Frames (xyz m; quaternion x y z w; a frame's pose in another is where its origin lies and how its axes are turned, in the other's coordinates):
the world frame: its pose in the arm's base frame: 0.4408 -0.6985 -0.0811 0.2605 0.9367 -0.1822 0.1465
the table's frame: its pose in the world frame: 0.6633 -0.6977 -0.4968 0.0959 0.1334 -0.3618 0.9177
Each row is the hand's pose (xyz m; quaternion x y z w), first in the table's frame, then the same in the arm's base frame.
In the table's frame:
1: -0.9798 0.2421 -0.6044 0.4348 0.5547 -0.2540 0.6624
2: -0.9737 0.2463 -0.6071 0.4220 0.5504 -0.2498 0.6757
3: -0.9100 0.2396 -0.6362 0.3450 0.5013 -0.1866 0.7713
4: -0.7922 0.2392 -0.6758 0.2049 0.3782 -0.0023 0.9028
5: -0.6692 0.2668 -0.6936 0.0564 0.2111 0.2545 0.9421
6: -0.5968 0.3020 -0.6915 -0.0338 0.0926 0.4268 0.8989
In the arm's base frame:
1: 0.4228 -0.1604 0.4954 0.1662 -0.4527 0.6114 0.6274
2: 0.4164 -0.1558 0.4966 0.1632 -0.4696 0.6029 0.6240
3: 0.3587 -0.1505 0.5365 0.1159 -0.5900 0.5577 0.5721
4: 0.2482 -0.1382 0.5921 -0.0297 -0.7756 0.4674 0.4231
5: 0.1255 -0.1143 0.6160 -0.2389 -0.8835 0.3470 0.2050
6: 0.0486 -0.0911 0.6098 -0.3810 -0.8873 0.2556 0.0463

